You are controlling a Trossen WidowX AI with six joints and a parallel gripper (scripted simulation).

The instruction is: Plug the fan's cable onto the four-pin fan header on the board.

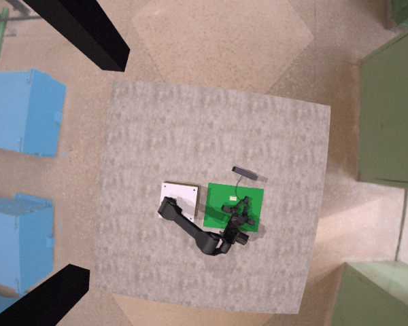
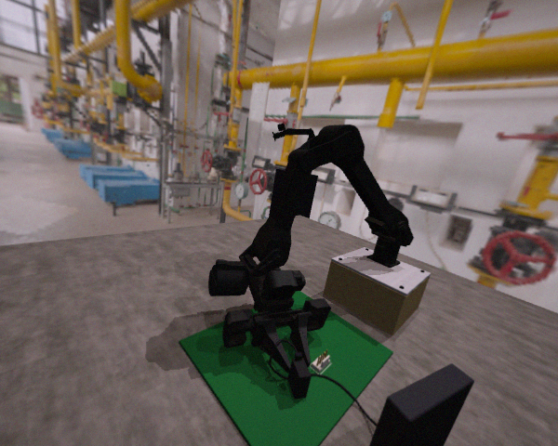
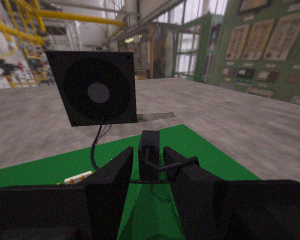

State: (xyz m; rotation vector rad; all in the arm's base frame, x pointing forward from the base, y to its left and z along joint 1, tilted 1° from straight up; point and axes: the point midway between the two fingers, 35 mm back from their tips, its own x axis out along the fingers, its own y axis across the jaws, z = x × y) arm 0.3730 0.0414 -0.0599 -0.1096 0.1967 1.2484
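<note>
Now: the black fan plug 10 mm below my gripper tip. Round my gripper tip: black fan 130 mm to the left, 40 mm behind, 30 mm above; then green board 60 mm to the right, 50 mm below, 50 mm behind; then four-pin header 60 mm behind, 30 mm below.
</note>
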